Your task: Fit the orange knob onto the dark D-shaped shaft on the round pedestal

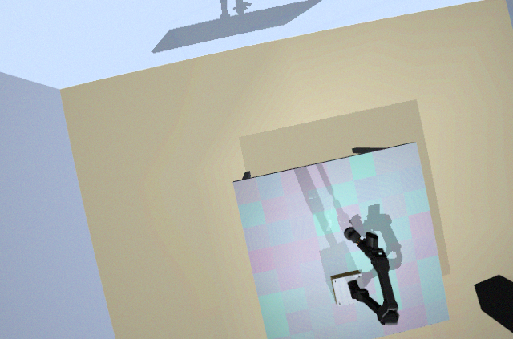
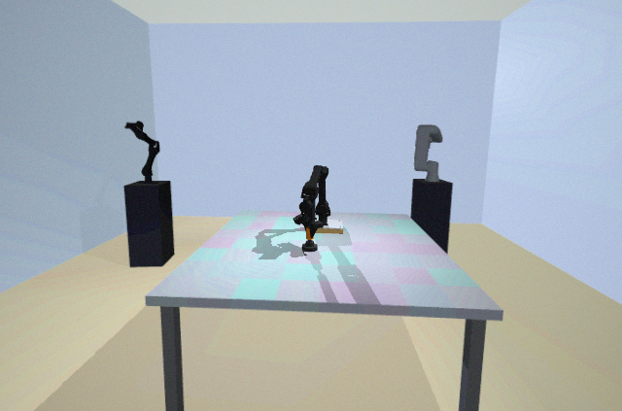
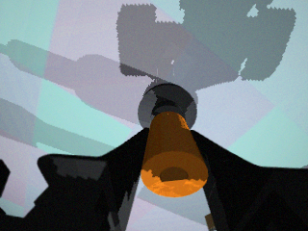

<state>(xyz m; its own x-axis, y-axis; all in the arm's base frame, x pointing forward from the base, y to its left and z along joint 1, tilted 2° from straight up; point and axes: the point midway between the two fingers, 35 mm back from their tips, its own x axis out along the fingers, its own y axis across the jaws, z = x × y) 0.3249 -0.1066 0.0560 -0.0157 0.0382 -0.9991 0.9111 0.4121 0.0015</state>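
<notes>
My gripper tip is now 40 mm above the round pedestal. From my gripper tip the other things lie so: orange knob: 20 mm above.
</notes>
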